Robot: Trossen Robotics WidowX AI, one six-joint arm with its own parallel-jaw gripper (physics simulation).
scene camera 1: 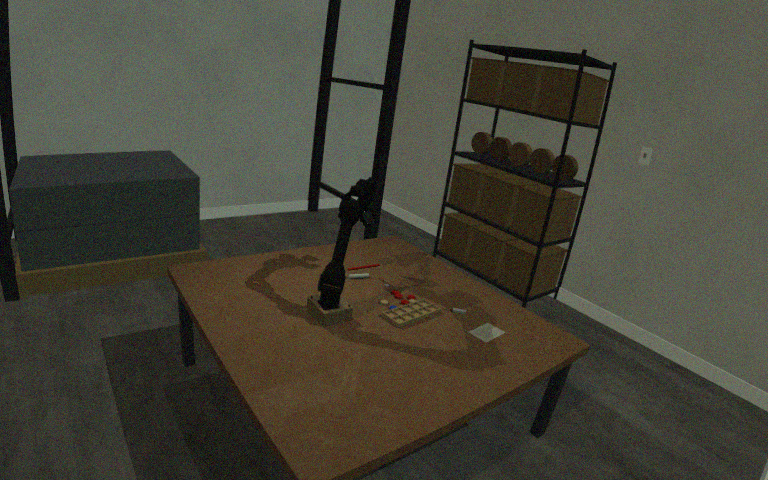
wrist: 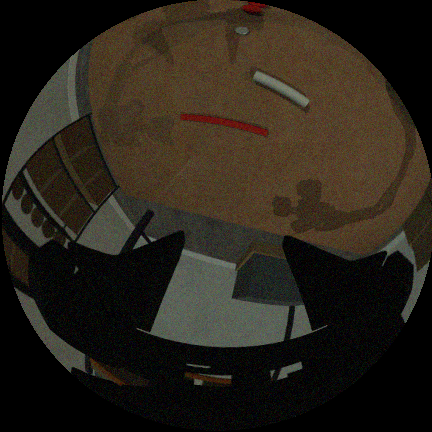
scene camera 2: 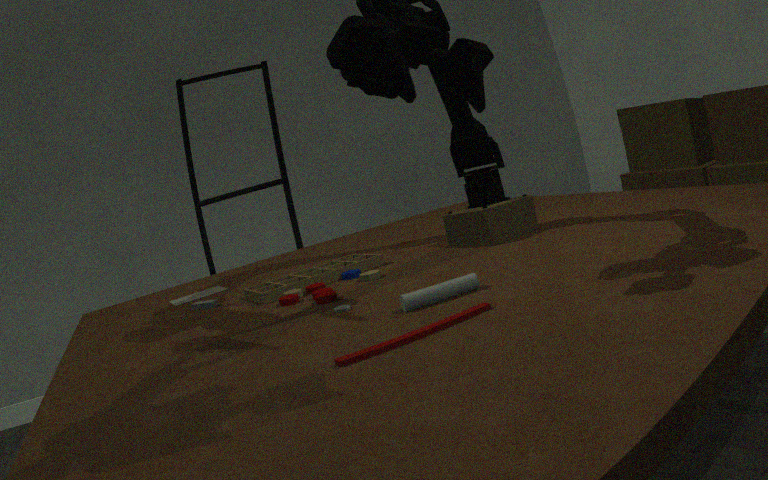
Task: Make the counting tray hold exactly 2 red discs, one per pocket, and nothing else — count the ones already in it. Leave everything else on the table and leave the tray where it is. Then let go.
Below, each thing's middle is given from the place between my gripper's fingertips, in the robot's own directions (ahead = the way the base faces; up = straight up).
My gripper is now 70 mm short of the long red rod [scene camera 2: 396,342], 30 mm to the left of it and 210 mm above it. From my hand the other things lie so: wooden counting tray [scene camera 1: 418,310]: 50 mm ahead, 490 mm to the right, 200 mm below.
